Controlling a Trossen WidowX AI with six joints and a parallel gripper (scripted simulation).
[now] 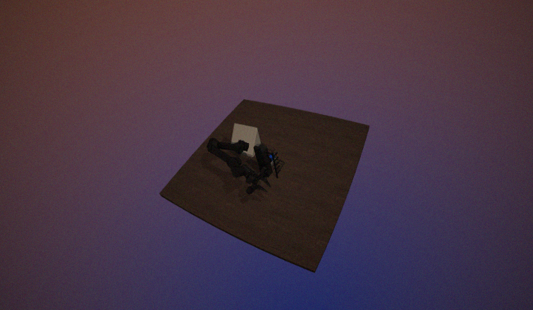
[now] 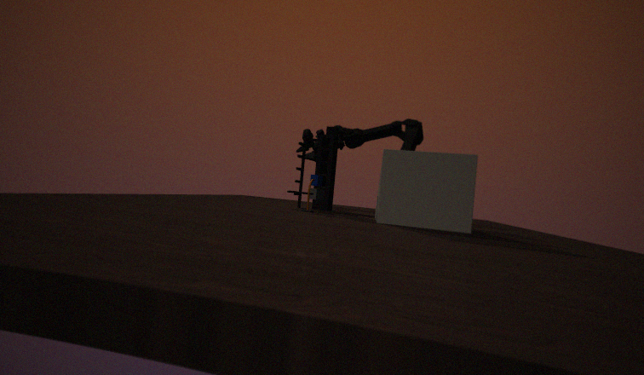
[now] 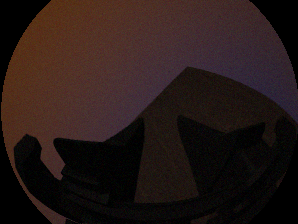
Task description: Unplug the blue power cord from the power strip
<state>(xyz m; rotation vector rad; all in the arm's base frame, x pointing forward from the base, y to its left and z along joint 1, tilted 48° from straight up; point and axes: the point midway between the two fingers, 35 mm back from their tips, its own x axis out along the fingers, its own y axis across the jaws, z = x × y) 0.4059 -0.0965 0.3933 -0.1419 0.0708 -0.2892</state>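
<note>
My gripper tip is now 17 cm past the blue plug, 30 cm to the right of it and 11 cm above it. The rest, counted from my gripper tip: black power strip: 19 cm behind, 23 cm to the left, 9 cm below.
</note>
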